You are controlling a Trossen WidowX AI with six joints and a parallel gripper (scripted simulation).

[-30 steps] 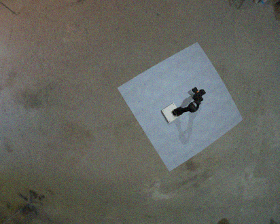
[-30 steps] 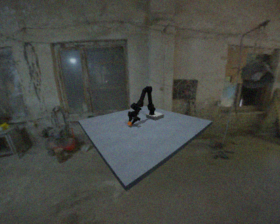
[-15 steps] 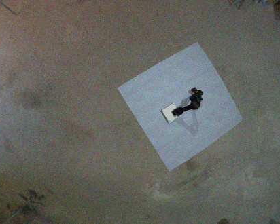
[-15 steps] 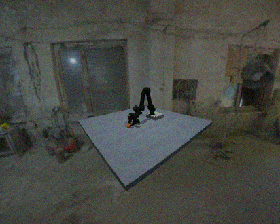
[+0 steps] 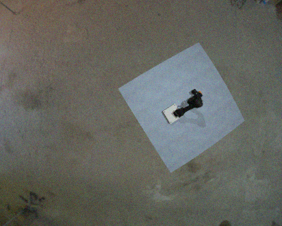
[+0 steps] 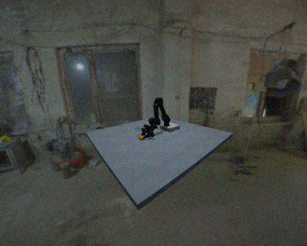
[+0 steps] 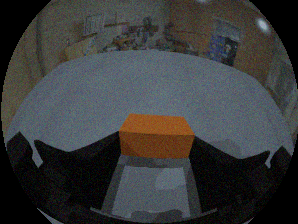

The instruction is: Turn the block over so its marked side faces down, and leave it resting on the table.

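Right now my gripper tip is 1 cm above the orange block.
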